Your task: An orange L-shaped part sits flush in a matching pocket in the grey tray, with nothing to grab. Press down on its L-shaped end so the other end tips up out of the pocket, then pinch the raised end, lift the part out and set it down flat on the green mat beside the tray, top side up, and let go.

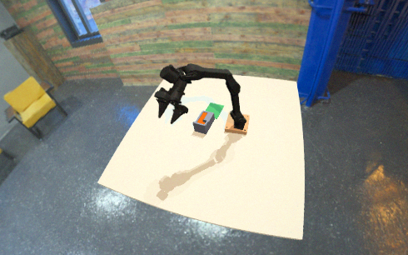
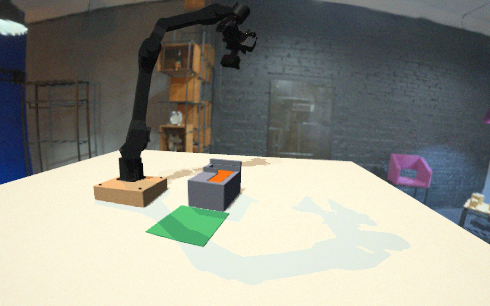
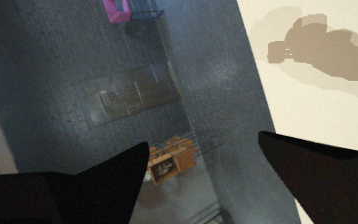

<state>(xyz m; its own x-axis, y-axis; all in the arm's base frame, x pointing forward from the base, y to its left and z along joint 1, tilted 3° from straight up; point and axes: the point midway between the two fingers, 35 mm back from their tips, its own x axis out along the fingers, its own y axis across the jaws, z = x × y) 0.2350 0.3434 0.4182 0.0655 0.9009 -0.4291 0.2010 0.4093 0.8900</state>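
Now: the orange L-shaped part 20 mm ahead of my gripper tip, 350 mm to the right of it and 380 mm below it. Round my gripper tip: green mat 10 mm ahead, 510 mm to the right, 440 mm below.
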